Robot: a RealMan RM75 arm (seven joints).
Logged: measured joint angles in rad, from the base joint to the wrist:
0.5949, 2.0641, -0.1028, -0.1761, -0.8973, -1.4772, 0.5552
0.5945, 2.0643, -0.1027, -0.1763, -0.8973, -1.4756, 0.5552
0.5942, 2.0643, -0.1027, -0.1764, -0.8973, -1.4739, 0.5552
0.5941, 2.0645, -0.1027, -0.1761, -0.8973, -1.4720, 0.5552
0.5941, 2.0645, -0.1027, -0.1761, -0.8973, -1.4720, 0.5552
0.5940, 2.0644, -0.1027, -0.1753, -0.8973, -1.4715, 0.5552
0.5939, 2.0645, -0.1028, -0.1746, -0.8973, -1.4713, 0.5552
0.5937, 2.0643, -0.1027, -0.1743, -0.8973, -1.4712, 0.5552
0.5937, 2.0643, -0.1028, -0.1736, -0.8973, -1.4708, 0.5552
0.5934, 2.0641, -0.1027, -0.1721, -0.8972, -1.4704, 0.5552
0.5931, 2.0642, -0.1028, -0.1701, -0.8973, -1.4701, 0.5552
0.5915, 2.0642, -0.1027, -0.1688, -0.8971, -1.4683, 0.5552
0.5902, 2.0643, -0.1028, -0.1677, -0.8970, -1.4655, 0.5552
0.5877, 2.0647, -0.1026, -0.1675, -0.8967, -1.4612, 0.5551
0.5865, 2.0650, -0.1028, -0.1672, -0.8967, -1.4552, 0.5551
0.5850, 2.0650, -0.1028, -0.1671, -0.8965, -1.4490, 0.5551
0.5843, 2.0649, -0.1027, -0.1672, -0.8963, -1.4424, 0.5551
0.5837, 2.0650, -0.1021, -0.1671, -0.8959, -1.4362, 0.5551
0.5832, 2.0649, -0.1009, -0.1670, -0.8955, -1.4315, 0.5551
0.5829, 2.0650, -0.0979, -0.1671, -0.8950, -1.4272, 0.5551
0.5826, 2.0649, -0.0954, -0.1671, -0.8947, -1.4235, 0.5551
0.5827, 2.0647, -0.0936, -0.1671, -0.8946, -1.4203, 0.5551
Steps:
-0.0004, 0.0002, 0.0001, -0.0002, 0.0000, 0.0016, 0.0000
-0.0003, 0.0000, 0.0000, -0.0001, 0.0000, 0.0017, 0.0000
-0.0001, 0.0002, 0.0000, 0.0003, 0.0000, 0.0019, 0.0000
0.0000, 0.0000, 0.0000, 0.0000, 0.0000, 0.0000, 0.0000
-0.0001, -0.0001, 0.0000, 0.0008, 0.0000, 0.0005, 0.0000
-0.0001, 0.0001, -0.0001, 0.0007, 0.0000, 0.0002, 0.0000
-0.0002, -0.0002, 0.0001, 0.0003, 0.0000, 0.0001, 0.0000
0.0000, 0.0000, -0.0001, 0.0007, 0.0000, 0.0004, 0.0000
-0.0003, -0.0002, 0.0001, 0.0015, 0.0001, 0.0004, 0.0000
-0.0003, 0.0001, -0.0001, 0.0020, -0.0001, 0.0003, 0.0000
-0.0016, 0.0000, 0.0001, 0.0013, 0.0002, 0.0018, 0.0000
-0.0013, 0.0001, -0.0001, 0.0011, 0.0001, 0.0028, 0.0000
-0.0025, 0.0004, 0.0002, 0.0002, 0.0003, 0.0043, -0.0001
-0.0012, 0.0003, -0.0002, 0.0003, 0.0000, 0.0060, 0.0000
-0.0015, 0.0000, 0.0000, 0.0001, 0.0002, 0.0062, 0.0000
-0.0007, -0.0001, 0.0001, -0.0001, 0.0002, 0.0066, 0.0000
-0.0006, 0.0001, 0.0006, 0.0001, 0.0004, 0.0062, 0.0000
-0.0005, -0.0001, 0.0012, 0.0001, 0.0004, 0.0047, 0.0000
-0.0003, 0.0001, 0.0030, -0.0001, 0.0005, 0.0043, 0.0000
-0.0003, -0.0001, 0.0025, 0.0000, 0.0003, 0.0037, 0.0000
0.0001, -0.0002, 0.0018, 0.0000, 0.0001, 0.0032, 0.0000

